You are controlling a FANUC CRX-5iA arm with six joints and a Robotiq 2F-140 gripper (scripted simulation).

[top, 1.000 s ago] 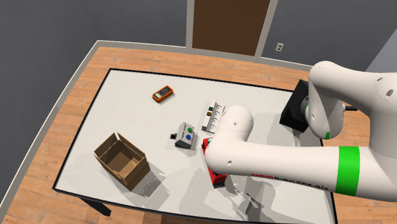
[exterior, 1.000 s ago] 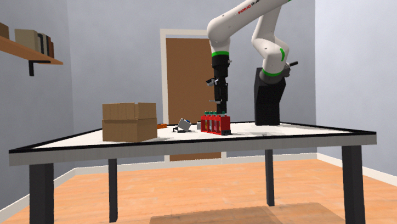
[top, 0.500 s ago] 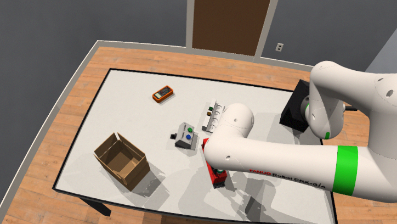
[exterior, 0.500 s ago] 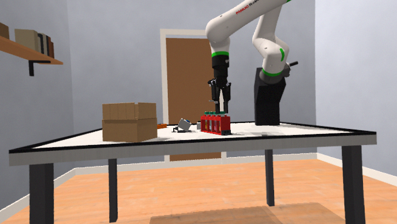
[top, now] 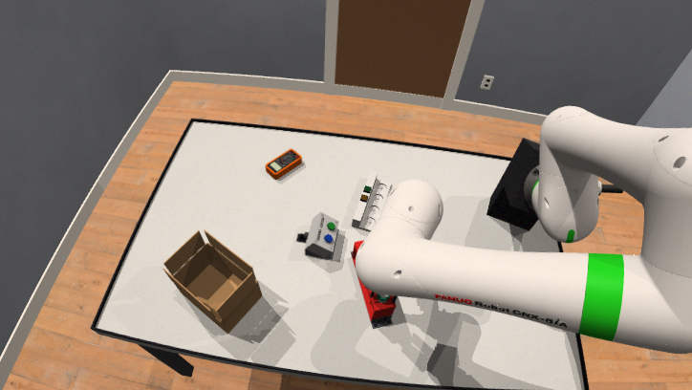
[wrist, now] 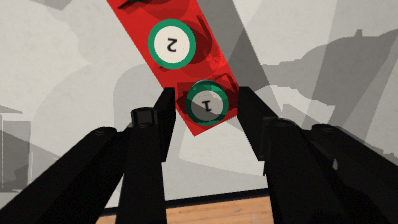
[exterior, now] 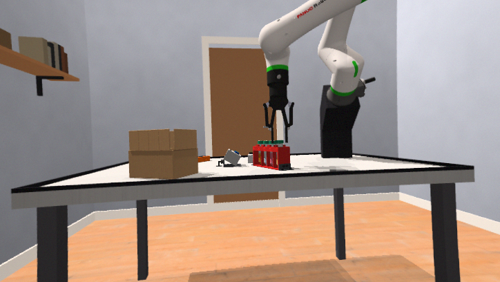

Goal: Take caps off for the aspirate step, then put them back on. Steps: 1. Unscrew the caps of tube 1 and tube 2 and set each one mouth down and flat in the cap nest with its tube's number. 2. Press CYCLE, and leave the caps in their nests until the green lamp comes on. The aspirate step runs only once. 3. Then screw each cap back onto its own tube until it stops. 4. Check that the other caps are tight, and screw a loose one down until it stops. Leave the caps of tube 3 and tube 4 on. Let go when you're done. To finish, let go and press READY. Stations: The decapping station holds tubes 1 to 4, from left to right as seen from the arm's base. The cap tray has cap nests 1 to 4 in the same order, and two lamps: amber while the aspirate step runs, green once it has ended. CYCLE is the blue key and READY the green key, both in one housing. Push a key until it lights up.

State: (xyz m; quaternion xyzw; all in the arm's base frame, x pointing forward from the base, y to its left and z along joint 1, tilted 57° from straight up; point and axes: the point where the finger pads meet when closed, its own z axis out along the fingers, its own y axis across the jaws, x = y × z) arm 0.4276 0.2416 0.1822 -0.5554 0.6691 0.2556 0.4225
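Now: hand 3 cm above the cap 1. Also, from my hand: cap 2: 5 cm to the right, 3 cm below, 2 cm ahead; cap 3: 9 cm to the right, 5 cm ahead, 3 cm below; cap 4: 14 cm to the right, 7 cm ahead, 3 cm below.
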